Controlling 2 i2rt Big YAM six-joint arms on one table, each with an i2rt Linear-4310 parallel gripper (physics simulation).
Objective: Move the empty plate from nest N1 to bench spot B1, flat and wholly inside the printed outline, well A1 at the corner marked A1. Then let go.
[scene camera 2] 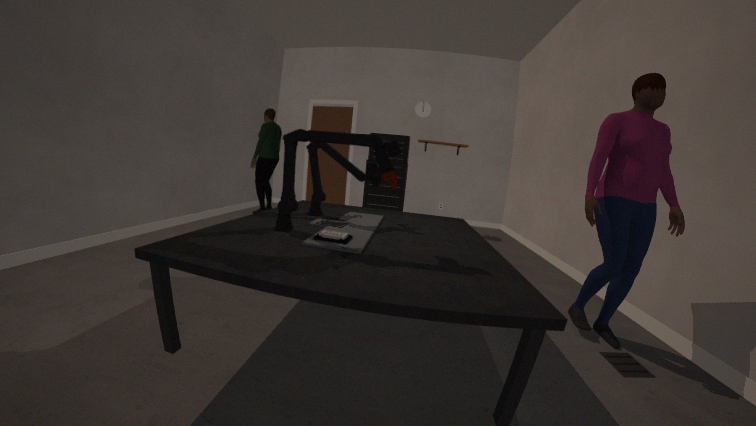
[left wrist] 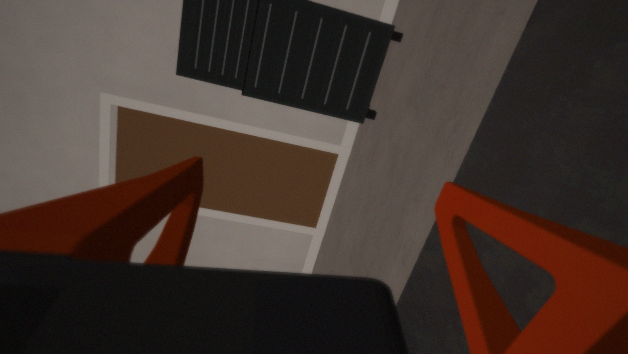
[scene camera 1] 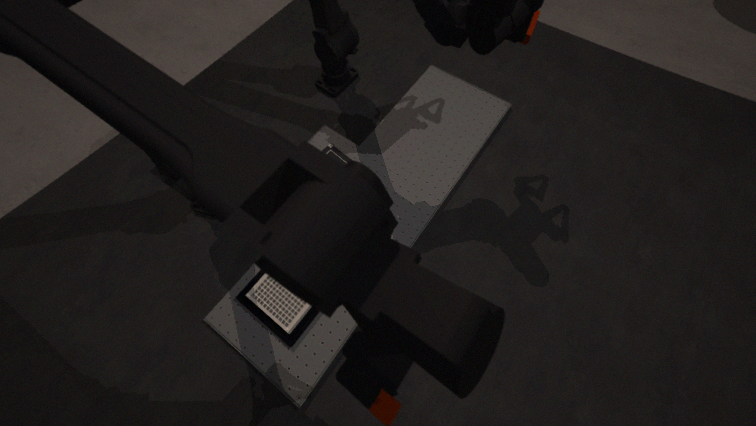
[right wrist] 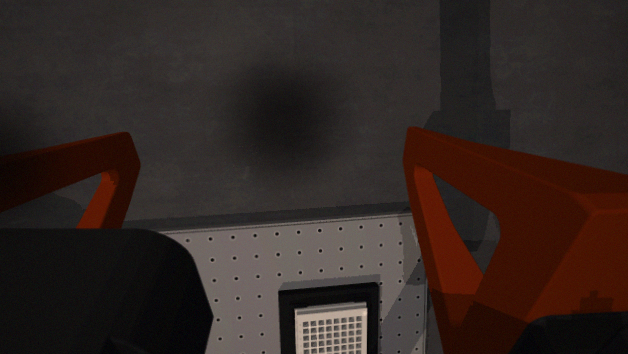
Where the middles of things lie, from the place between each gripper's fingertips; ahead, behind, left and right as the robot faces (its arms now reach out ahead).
Labels:
The well plate point(scene camera 1: 287, 310) lies 270 mm behind my right hand, 250 mm below it and 70 mm to the right of it.
The well plate lies 780 mm to the right of my left hand, 280 mm below it and 110 mm behind it.

